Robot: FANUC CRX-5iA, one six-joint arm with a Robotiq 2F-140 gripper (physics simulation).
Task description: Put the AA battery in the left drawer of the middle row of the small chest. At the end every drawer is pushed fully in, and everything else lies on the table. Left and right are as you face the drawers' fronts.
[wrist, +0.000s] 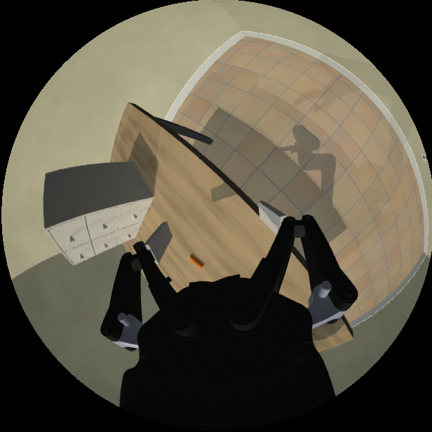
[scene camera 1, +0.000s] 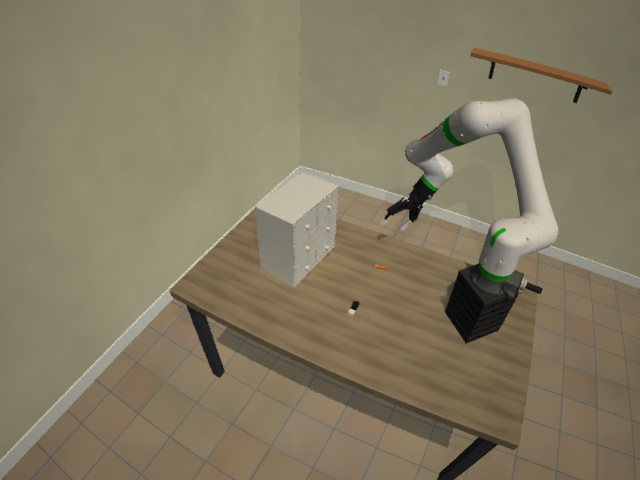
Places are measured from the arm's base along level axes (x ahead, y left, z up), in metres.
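Pixels of known places: gripper, fingertip midpoint: (scene camera 1: 391, 226); arm's base at its link origin: (scene camera 1: 490, 279).
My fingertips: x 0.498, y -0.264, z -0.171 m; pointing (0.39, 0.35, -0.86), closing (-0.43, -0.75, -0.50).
Ahead of a thing's pixels: the offset from my fingertips to its middle. "*": to the spot under its first point. Level surfaces: height alone.
The AA battery, a small orange cylinder @(dy +0.193, dx -0.050, dz -0.074 m) (scene camera 1: 381, 267) (wrist: 196, 261), lies on its side on the table, in front of the chest. The small chest @(dy +0.344, dx +0.284, dz +0.086 m) (scene camera 1: 276, 242) (wrist: 92, 192) is off-white, with three rows of two knobbed drawers. The left drawer of the middle row @(* dy +0.382, dx +0.192, dz +0.045 m) (scene camera 1: 311, 249) looks shut, as do the others. My gripper (scene camera 1: 393, 224) (wrist: 213, 219) is open and empty, high over the table's far edge, to the right of the chest in the scene view and well apart from the battery and chest.
A small black and white object @(dy +0.461, dx -0.065, dz -0.075 m) (scene camera 1: 354, 307) lies on the wooden table @(dz -0.081 m) (scene camera 1: 413, 361) (wrist: 190, 200), nearer the camera than the battery. The arm's black base (scene camera 1: 480, 312) stands at the table's right end. A wooden shelf (scene camera 1: 537, 67) hangs on the back wall.
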